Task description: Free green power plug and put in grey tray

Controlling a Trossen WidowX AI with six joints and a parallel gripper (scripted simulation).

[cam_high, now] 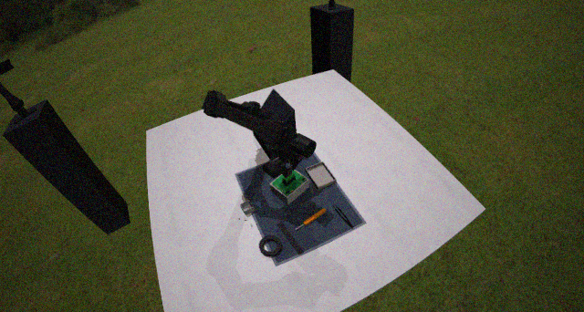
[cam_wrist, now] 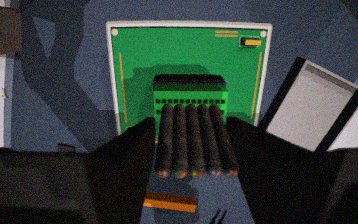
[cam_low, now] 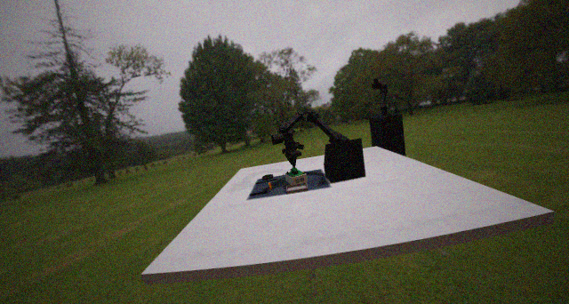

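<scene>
The green power plug lies 20 mm below my gripper tip. From my gripper tip the other things lie so: grey tray: 20 mm ahead, 140 mm to the left, 100 mm below; then dark bar: 180 mm ahead, 120 mm to the right, 100 mm below; then dark blue mat: 50 mm ahead, 10 mm to the right, 110 mm below.
</scene>
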